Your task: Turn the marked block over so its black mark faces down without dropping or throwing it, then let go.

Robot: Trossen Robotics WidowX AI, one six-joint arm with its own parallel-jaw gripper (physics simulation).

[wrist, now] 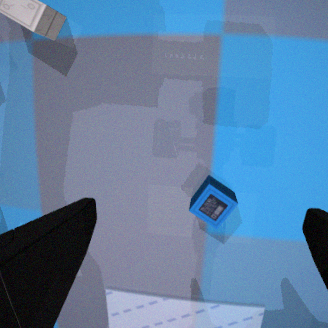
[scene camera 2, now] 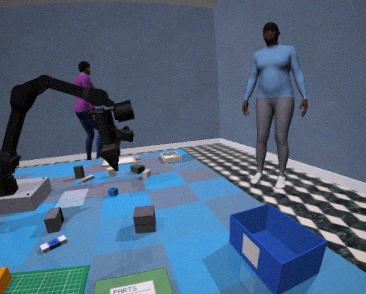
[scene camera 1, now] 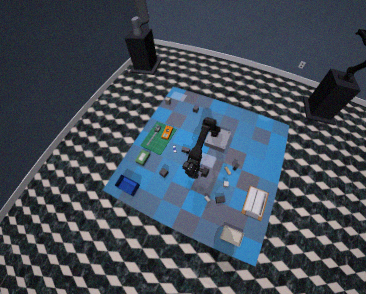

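Where they show: gripper, between the fingertips: (wrist: 200, 214) (scene camera 2: 117, 166); arm's base, origin of its link: (scene camera 2: 7, 192) (scene camera 1: 214, 133).
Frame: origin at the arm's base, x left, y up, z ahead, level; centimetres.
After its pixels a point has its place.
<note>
The marked block is a small blue cube (scene camera 2: 113, 192) {x -9.5, y -4.3, z 38.9 cm} (wrist: 213, 204) {x -8.0, y -3.5, z 39.1 cm} on the mat, with a dark square mark on its upper face in the wrist view. In scene camera 1 the arm hides it. My gripper (scene camera 2: 117, 169) {x -7.7, y 4.8, z 42.1 cm} (wrist: 200, 214) {x -7.7, y 4.8, z 42.1 cm} is open and empty and points down above the block. In the wrist view the block lies between the two fingertips, slightly right of the middle, turned at an angle to them. The fingertips are apart from the block, with a gap in height below them in scene camera 2.
A white dashed sheet (scene camera 1: 208, 160) {x -0.7, y -5.7, z 23.9 cm} (scene camera 2: 73, 198) {x -4.2, y -5.6, z 23.9 cm} (wrist: 185, 310) {x -4.2, y -5.6, z 27.3 cm} lies beside the block. Dark blocks (scene camera 2: 144, 219) {x -36.4, y -2.0, z 43.0 cm} (scene camera 2: 54, 220) {x -24.9, y -2.5, z 20.2 cm}, a blue-and-white piece (scene camera 2: 53, 244) {x -32.5, y -5.0, z 20.1 cm} and a blue bin (scene camera 1: 127, 185) {x -60.5, y -5.9, z 61.1 cm} (scene camera 2: 276, 256) {x -60.0, y -5.9, z 62.7 cm} stand around. A grey-white block (wrist: 37, 17) {x 2.9, y -3.1, z 54.8 cm} shows at the wrist view's upper left.
</note>
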